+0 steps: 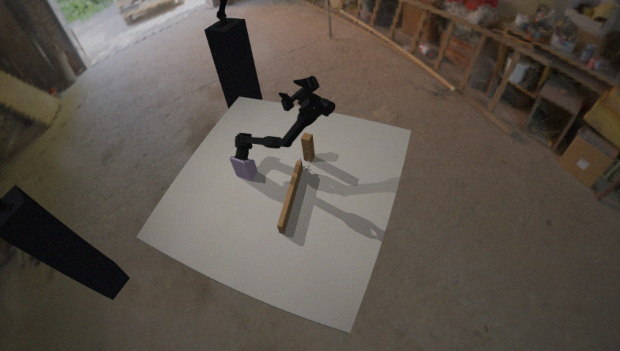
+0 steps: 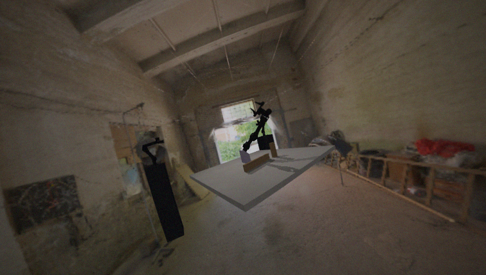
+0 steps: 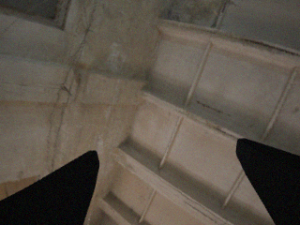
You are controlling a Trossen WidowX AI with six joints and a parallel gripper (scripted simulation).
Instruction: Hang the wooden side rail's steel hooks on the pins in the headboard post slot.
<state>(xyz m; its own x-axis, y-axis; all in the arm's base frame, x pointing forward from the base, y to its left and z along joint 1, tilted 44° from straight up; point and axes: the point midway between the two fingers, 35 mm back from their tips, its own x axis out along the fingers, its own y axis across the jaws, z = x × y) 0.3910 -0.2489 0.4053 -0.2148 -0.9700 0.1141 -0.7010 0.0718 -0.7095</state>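
The headboard post is 570 mm below my gripper tip, 180 mm to the left of it and 70 mm behind it.
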